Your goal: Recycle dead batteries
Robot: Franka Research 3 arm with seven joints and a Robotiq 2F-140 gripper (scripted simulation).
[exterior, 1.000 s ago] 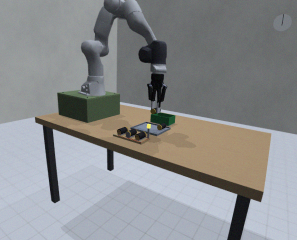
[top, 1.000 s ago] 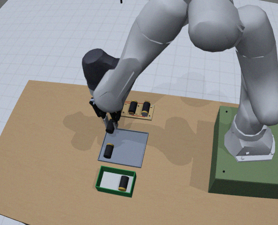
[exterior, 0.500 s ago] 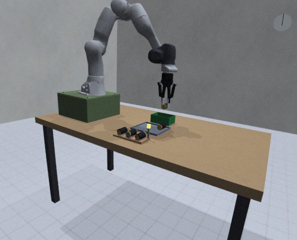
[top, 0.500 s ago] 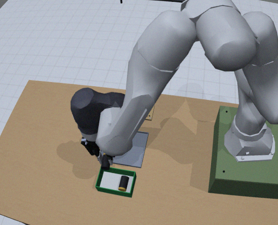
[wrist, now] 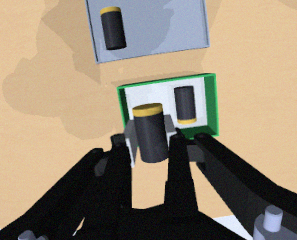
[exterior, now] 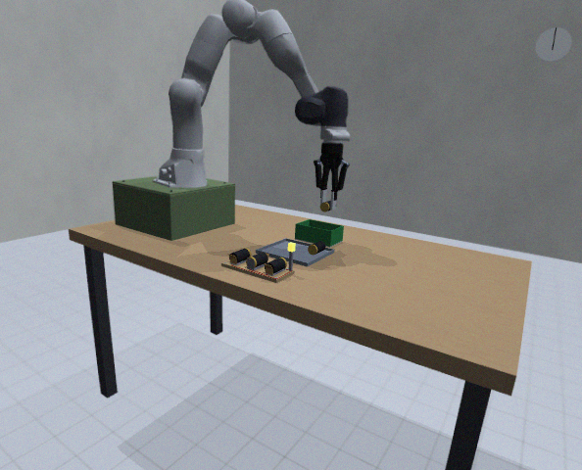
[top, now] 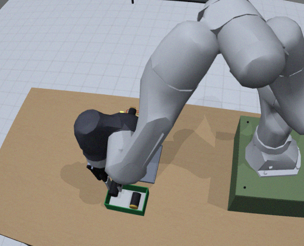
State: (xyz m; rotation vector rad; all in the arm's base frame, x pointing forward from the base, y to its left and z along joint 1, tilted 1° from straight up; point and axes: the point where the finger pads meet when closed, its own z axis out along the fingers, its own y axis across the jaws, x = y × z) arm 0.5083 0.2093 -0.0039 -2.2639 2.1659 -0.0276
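Right now my hand is 30 mm past the green recycling box and 140 mm above it. The rest, counted from my hand: bulb (90 mm ahead, 350 mm to the right, 80 mm below); grey bulb post (90 mm ahead, 350 mm to the right, 120 mm below); tray (10 mm behind, 180 mm to the right, 150 mm below).
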